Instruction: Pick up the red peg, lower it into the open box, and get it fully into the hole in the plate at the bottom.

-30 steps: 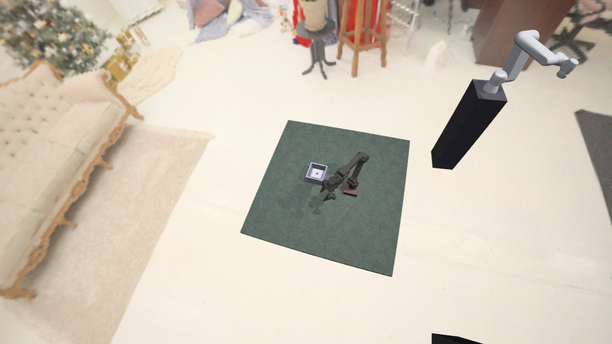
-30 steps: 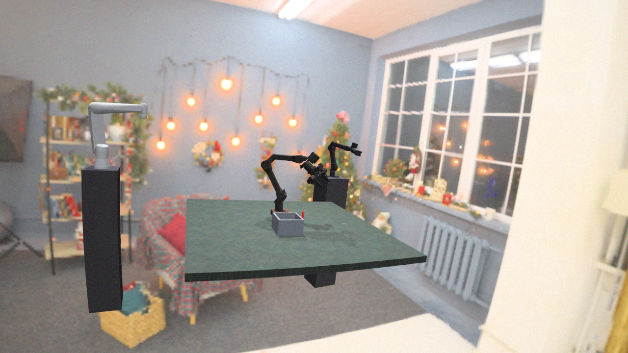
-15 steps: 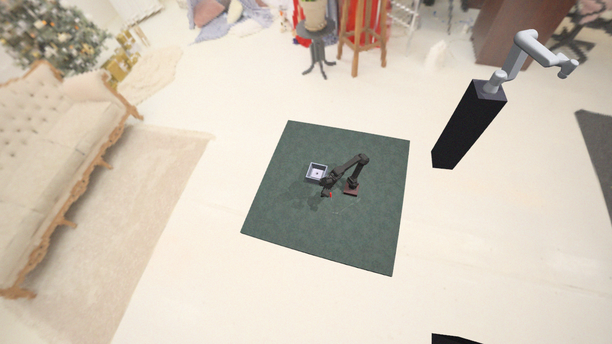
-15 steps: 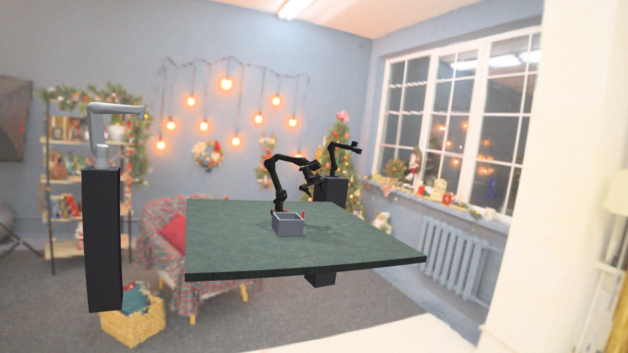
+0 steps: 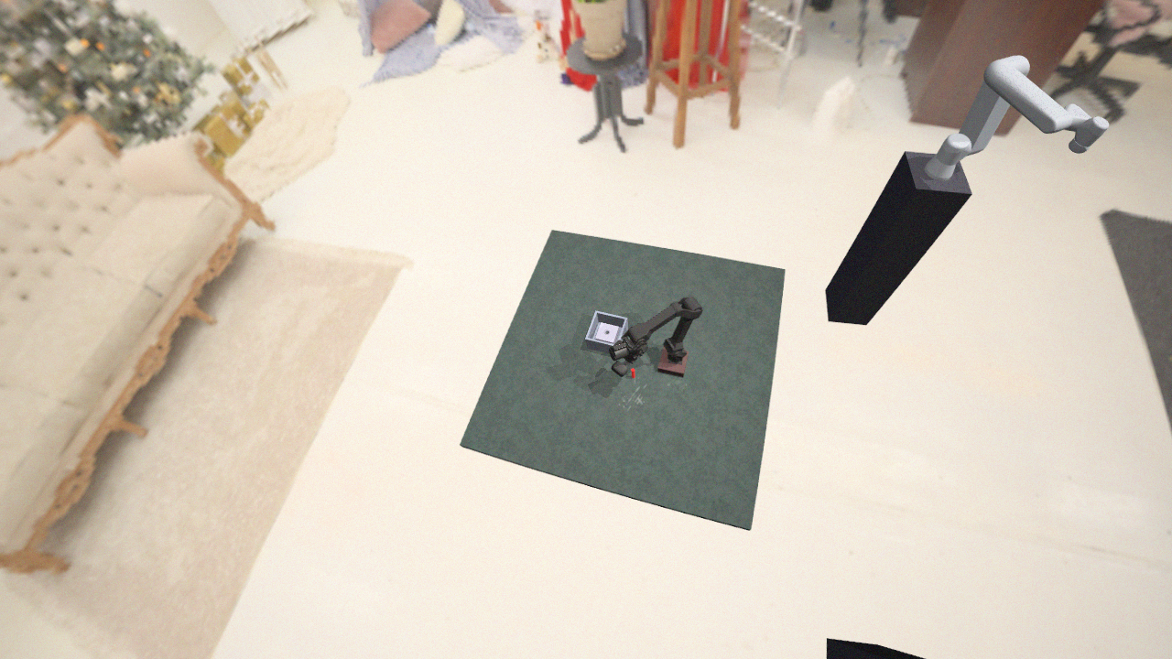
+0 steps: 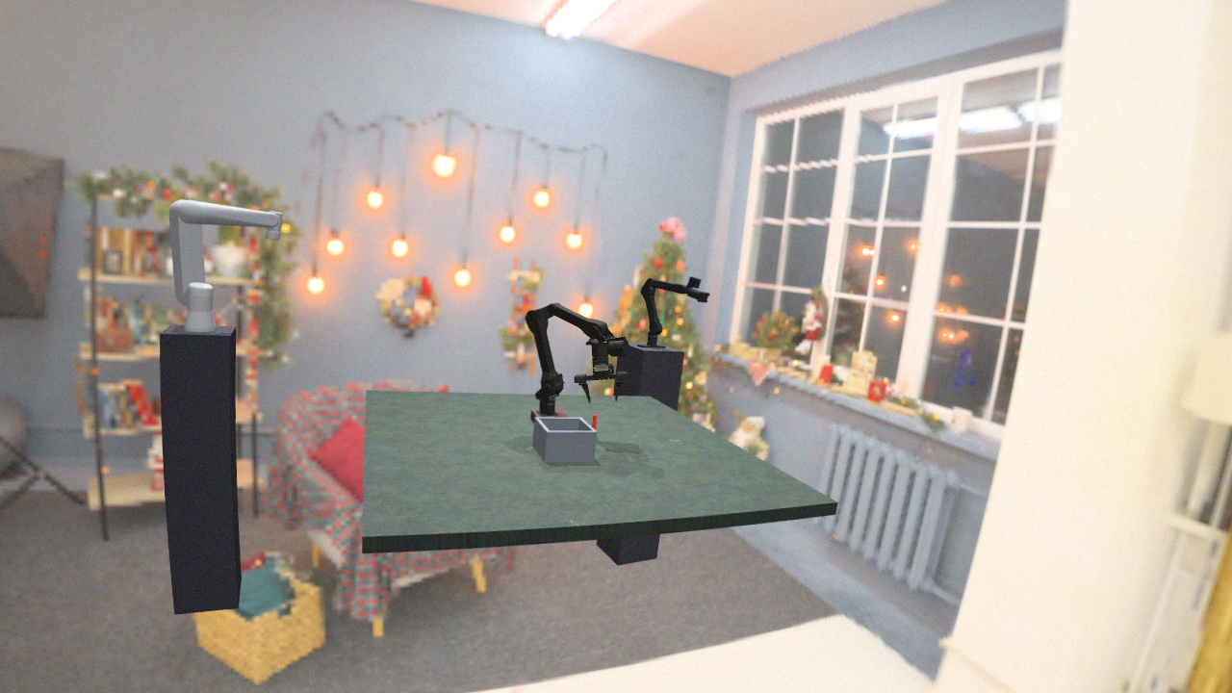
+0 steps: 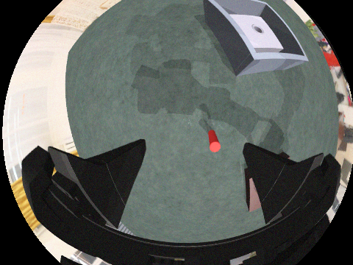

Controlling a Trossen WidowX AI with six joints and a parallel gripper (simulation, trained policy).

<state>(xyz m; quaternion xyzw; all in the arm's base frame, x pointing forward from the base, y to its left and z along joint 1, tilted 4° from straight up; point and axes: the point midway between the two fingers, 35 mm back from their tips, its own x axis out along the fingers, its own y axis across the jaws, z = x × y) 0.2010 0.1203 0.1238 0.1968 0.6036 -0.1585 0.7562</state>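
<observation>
My gripper tip is 3 cm past the red peg, 1 cm to the left of it and 9 cm above it. Also, from my gripper tip: plate 12 cm ahead, 20 cm to the right, 9 cm below; grey box 12 cm ahead, 20 cm to the right, 11 cm below.
</observation>
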